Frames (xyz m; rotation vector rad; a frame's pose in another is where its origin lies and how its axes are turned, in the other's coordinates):
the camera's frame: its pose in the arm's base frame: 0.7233 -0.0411 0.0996 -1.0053 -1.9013 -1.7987
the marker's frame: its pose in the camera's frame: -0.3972 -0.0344 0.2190 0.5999 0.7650 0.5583
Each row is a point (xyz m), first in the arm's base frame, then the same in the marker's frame.
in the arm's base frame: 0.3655 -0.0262 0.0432
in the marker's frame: 0.3274 -0.5103 0.3823
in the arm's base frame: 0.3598 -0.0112 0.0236
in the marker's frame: 0.3045 -0.5114 0.3929
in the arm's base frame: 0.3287 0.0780 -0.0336
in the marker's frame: 0.2236 -0.5010 0.4674
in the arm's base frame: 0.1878 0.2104 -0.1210
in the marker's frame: 0.1078 -0.5617 0.6345
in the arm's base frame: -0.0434 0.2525 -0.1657
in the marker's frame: 0.0677 -0.7336 0.7960
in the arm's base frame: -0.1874 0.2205 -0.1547
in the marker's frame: 0.0983 -0.8631 0.8605
